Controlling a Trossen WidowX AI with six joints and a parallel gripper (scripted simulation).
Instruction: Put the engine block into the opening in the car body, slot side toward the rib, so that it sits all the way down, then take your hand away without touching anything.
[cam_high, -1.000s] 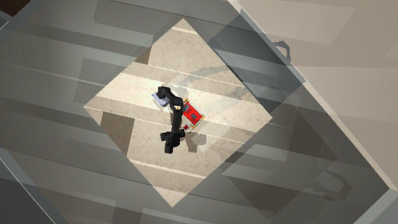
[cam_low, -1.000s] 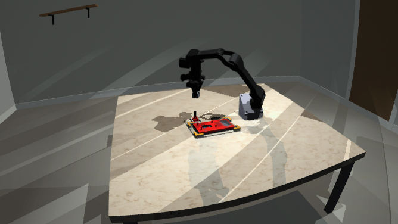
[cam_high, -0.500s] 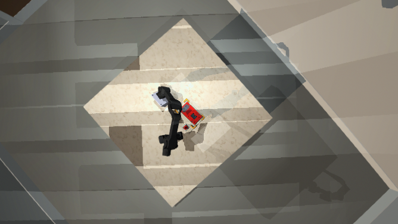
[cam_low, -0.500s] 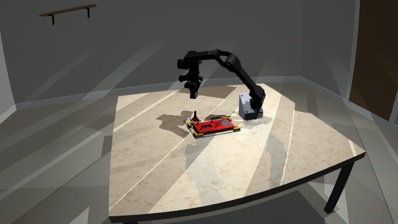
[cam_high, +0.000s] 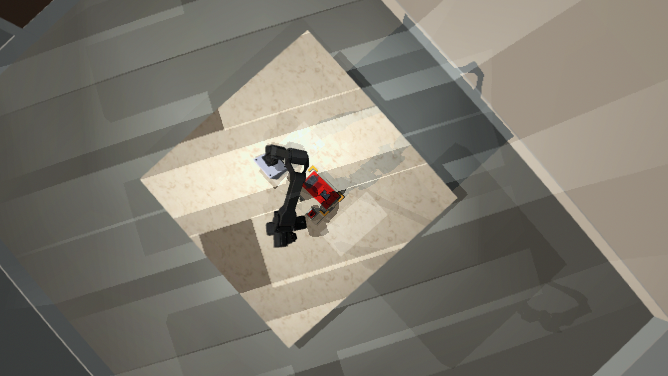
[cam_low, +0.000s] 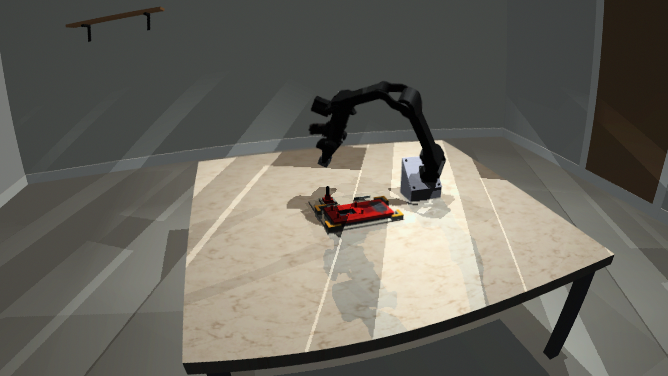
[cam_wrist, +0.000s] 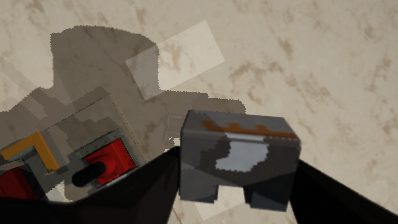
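Right now the grey-white engine block is right at my gripper tip.
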